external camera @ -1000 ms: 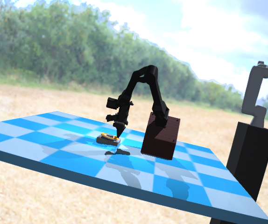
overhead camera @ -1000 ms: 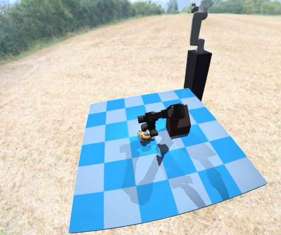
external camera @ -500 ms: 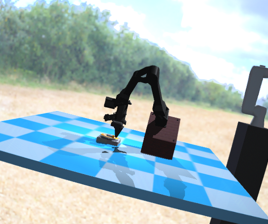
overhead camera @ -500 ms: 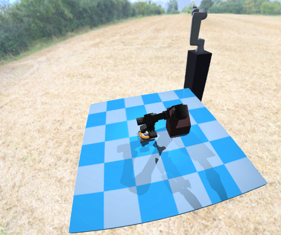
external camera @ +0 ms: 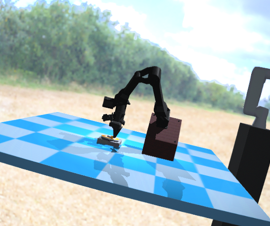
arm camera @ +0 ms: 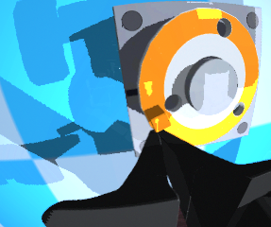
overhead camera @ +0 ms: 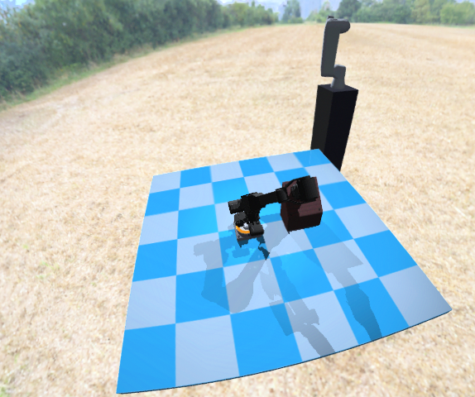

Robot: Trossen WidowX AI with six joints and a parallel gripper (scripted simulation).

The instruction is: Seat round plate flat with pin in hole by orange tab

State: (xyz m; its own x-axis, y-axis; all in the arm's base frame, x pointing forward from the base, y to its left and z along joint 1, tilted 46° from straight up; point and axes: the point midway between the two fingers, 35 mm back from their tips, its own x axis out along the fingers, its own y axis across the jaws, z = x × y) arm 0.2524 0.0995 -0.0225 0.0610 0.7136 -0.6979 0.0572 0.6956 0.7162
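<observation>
Right now the round plate is 2 cm ahead of my gripper tip, 2 cm to the right of it and 1 cm below it. Also, from my gripper tip: square grey base 2 cm ahead, 5 cm to the right, 2 cm below.
</observation>
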